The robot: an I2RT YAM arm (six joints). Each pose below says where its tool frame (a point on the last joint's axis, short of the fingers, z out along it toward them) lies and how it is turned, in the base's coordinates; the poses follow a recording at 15 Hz.
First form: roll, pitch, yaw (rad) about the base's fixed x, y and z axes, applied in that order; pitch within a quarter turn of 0, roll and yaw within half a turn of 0; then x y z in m.
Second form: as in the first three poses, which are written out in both.
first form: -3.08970 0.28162 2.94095 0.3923 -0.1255 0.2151
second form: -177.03 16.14 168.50 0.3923 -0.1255 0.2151
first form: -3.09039 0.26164 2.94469 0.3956 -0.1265 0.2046
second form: -177.07 14.99 168.72 0.3956 -0.1265 0.2046
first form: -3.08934 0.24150 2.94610 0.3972 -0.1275 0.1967
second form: -177.01 13.84 168.80 0.3972 -0.1275 0.1967
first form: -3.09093 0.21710 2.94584 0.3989 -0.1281 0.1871
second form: -177.10 12.44 168.78 0.3989 -0.1281 0.1871
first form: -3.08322 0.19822 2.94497 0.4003 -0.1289 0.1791
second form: -176.66 11.36 168.73 0.4003 -0.1289 0.1791
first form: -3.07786 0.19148 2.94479 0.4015 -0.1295 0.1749
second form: -176.35 10.97 168.72 0.4015 -0.1295 0.1749
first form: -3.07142 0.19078 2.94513 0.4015 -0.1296 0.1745
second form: -175.98 10.93 168.74 0.4015 -0.1296 0.1745
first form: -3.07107 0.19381 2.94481 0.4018 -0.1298 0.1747
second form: -175.96 11.10 168.73 0.4018 -0.1298 0.1747
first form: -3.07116 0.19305 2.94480 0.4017 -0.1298 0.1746
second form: -175.96 11.06 168.72 0.4017 -0.1298 0.1746
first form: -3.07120 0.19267 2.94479 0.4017 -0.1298 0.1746
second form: -175.97 11.04 168.72 0.4017 -0.1298 0.1746
